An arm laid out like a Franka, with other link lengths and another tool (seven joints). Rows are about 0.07 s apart.
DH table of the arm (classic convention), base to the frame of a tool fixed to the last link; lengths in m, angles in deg. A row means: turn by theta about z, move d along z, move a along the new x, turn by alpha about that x. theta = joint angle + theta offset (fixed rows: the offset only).
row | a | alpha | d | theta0
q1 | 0 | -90 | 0.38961 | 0
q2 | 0 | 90 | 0 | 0
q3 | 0.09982 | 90 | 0.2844 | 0
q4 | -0.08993 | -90 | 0 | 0
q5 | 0 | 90 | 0.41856 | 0
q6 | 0.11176 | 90 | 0 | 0
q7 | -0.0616 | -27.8 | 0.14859 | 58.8
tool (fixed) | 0 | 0 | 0.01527 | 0
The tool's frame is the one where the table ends.
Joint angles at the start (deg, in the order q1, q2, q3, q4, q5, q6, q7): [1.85 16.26 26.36 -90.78 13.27 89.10 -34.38]
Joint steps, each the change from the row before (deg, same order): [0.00 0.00 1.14 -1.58 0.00 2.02 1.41]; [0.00 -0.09 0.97 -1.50 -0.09 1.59 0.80]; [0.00 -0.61 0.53 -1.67 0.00 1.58 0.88]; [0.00 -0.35 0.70 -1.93 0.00 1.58 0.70]
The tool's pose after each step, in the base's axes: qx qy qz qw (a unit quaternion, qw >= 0); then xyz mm. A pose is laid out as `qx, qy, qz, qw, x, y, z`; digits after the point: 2 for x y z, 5 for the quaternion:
0.96889, 0.06103, -0.19386, 0.14121, 508.06, 331.02, 449.63
0.96875, 0.05968, -0.19380, 0.14283, 501.49, 340.28, 440.82
0.96918, 0.05350, -0.19176, 0.14511, 495.96, 345.87, 434.81
0.96863, 0.05089, -0.19301, 0.14804, 488.45, 352.15, 424.69

